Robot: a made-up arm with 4 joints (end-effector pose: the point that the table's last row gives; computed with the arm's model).
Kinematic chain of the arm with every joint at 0, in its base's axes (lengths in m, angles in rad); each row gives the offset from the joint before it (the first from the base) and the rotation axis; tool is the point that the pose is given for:
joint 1: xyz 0 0 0.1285 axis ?
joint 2: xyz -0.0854 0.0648 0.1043 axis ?
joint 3: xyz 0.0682 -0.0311 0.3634 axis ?
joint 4: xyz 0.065 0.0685 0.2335 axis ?
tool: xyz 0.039 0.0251 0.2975
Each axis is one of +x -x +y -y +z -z.
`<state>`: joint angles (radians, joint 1 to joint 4).
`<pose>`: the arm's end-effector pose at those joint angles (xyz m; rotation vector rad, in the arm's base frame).
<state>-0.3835 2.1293 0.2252 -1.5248</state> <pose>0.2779 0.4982 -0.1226 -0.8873 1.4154 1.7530</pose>
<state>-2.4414 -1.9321 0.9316 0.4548</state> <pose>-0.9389 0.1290 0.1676 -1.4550 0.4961 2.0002</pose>
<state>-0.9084 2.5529 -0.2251 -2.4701</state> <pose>0.0104 0.3728 0.1991 -0.3393 -0.3880 2.5210</pose>
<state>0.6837 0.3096 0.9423 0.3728</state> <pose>0.2942 0.5283 0.8720 -0.4314 -0.2255 -0.9587</pose>
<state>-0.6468 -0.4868 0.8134 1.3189</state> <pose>-0.4243 -0.5793 0.5829 1.9961 -0.8430 -0.7272</pose>
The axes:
joint 1: -x
joint 2: +y
joint 3: -z
joint 4: +x

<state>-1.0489 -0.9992 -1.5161 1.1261</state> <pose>-0.5719 -0.5692 0.6026 0.9584 -0.7557 1.4363</pose>
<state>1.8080 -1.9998 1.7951 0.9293</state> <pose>-0.7643 -0.3059 0.2367 1.0545 -1.2112 1.0011</pose>
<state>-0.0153 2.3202 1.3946 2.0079</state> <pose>0.3591 -0.1036 -0.0158 -0.1196 0.3770 -1.6494</pose>
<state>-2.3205 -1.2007 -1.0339 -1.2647</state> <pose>-0.7711 -0.3329 0.2381 0.2615 -0.6308 -1.2382</pose>
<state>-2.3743 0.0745 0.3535 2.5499</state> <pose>0.0662 -0.2364 -0.2798 -1.3564 -0.0459 0.3879</pose>
